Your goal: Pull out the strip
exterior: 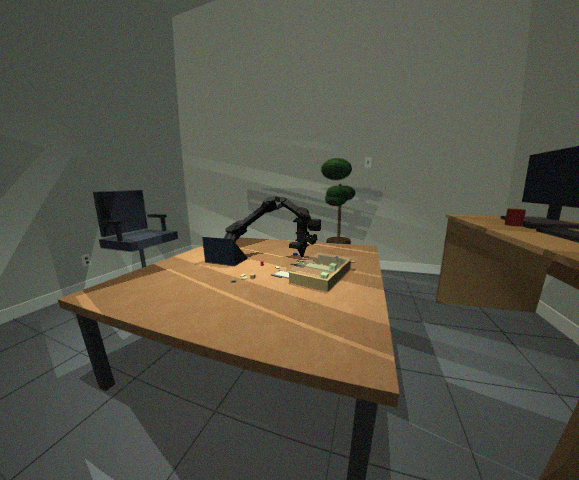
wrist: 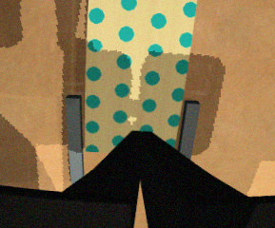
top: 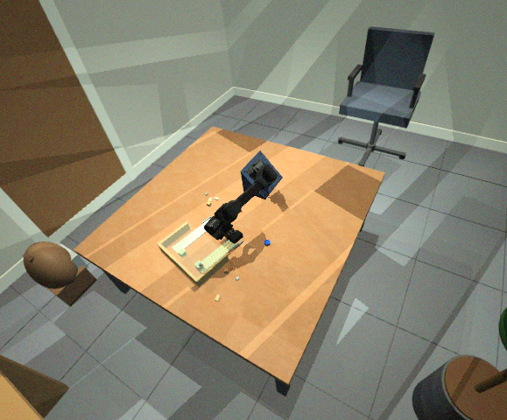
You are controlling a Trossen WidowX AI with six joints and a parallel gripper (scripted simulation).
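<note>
Right now the dotted strip is 80 mm ahead of my gripper tip, 30 mm to the right of it and 40 mm below it. Also, from my gripper tip: blue disc: 80 mm behind, 170 mm to the left, 40 mm below; then red piece: 220 mm behind, 60 mm to the right, 30 mm below.
</note>
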